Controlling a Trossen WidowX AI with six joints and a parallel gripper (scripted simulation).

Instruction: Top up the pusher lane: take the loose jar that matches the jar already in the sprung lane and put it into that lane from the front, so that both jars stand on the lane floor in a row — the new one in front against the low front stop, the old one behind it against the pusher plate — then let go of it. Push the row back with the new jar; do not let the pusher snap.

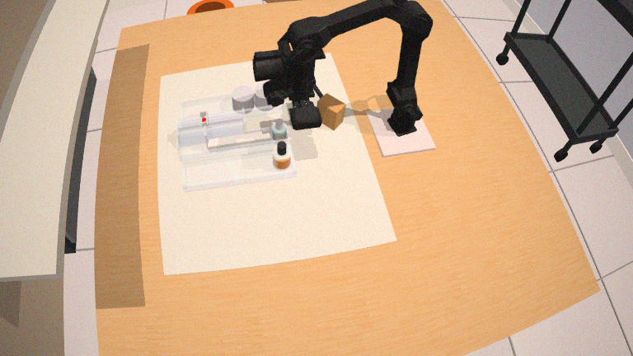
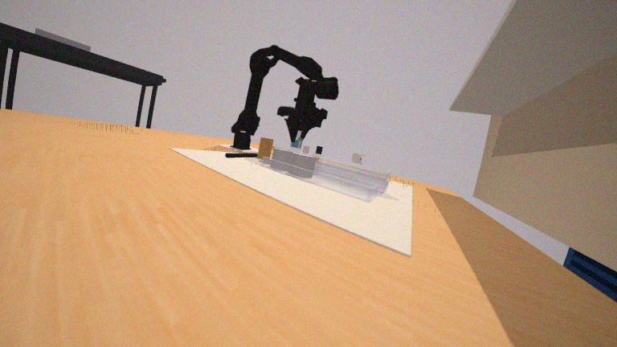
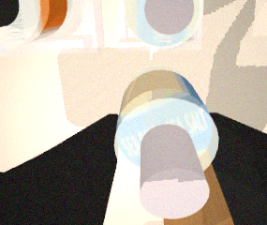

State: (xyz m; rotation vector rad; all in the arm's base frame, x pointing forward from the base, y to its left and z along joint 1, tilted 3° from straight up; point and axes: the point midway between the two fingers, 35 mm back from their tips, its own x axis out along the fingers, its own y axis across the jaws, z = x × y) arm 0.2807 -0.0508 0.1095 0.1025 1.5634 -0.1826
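Right now my gripper tip is 10 cm past the cardboard box, 4 cm above it and 2 cm to the left of it. The rest, counted from my gripper tip: red mark 22 cm ahead, 8 cm to the right; then black stick 12 cm to the right, 11 cm behind, 7 cm below.
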